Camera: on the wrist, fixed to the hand. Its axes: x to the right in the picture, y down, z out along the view.
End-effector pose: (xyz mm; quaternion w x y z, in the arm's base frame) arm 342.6 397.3 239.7 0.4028 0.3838 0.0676 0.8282
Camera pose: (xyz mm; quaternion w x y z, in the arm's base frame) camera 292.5 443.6 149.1 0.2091 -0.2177 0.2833 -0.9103
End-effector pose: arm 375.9 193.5 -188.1 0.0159 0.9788 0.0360 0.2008
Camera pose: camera 331.1 233.3 -91.8 0.0015 0.7265 -0.6475 0.2302
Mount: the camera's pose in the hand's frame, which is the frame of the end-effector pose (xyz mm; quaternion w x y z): -0.3 -38.2 -106.8 0.7341 -0.1282 0.0691 0.6633
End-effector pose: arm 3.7 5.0 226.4 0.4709 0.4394 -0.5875 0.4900
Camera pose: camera 54.2 105.6 240.4 0.1176 -0.1613 -0.7530 0.6271
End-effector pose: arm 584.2 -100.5 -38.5 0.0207 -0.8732 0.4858 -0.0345
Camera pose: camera 607.8 -80.4 70.6 0.1074 0.3190 -0.9416 0.0097
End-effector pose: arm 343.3 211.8 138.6 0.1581 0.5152 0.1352 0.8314
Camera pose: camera 252.1 240.0 77.3 0.3787 -0.3902 0.3381 -0.7681
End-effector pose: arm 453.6 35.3 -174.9 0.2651 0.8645 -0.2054 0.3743
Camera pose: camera 417.1 130.3 -124.9 0.0714 0.4385 -0.7539 0.4840
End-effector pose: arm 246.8 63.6 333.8 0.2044 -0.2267 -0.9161 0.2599
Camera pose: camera 287.8 75.3 438.9 0.0119 -0.8182 -0.5413 0.1933
